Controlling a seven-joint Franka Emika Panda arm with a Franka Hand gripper.
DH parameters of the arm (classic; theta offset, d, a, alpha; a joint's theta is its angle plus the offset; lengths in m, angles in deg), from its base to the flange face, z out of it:
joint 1: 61.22 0.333 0 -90
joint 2: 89.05 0 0 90
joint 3: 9.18 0.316 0.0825 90
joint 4: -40.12 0 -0.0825 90
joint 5: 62.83 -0.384 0 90
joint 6: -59.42 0 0.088 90
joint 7: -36.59 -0.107 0 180
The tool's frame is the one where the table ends.
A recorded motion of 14 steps. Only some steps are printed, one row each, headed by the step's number.
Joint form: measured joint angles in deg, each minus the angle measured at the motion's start. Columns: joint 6, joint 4, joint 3, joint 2, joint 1, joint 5, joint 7.
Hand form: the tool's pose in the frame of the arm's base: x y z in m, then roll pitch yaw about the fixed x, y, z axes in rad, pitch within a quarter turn. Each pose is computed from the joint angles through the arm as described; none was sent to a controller.
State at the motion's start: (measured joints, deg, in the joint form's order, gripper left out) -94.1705 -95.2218 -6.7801 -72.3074 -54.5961 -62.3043 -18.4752
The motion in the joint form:
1: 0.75 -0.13 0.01 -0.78 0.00 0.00 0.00
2: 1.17 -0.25 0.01 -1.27 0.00 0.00 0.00
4: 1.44 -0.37 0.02 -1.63 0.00 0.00 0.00
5: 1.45 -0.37 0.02 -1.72 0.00 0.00 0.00
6: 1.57 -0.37 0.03 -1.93 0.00 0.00 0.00
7: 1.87 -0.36 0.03 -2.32 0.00 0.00 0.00
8: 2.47 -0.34 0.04 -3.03 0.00 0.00 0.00
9: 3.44 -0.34 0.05 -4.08 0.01 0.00 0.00
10: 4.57 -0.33 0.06 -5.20 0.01 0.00 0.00
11: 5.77 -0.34 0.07 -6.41 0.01 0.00 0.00
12: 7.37 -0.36 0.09 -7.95 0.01 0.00 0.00
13: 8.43 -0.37 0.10 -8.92 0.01 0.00 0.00
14: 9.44 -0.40 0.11 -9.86 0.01 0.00 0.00
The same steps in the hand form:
1: 0.5064 0.0814 0.2116 -3.1171 -0.0083 -0.7972
2: 0.5059 0.0812 0.2146 -3.1181 -0.0082 -0.7971
4: 0.5053 0.0812 0.2167 -3.1186 -0.0081 -0.7968
5: 0.5054 0.0812 0.2175 -3.1175 -0.0089 -0.7969
6: 0.5056 0.0813 0.2192 -3.1163 -0.0099 -0.7967
7: 0.5059 0.0814 0.2222 -3.1151 -0.0112 -0.7967
8: 0.5063 0.0814 0.2277 -3.1136 -0.0130 -0.7965
9: 0.5063 0.0816 0.2356 -3.1129 -0.0145 -0.7960
10: 0.5062 0.0815 0.2439 -3.1135 -0.0152 -0.7958
11: 0.5057 0.0815 0.2527 -3.1141 -0.0160 -0.7955
12: 0.5047 0.0814 0.2638 -3.1160 -0.0163 -0.7951
13: 0.5038 0.0813 0.2707 -3.1179 -0.0159 -0.7949
14: 0.5028 0.0811 0.2772 -3.1198 -0.0156 -0.7947

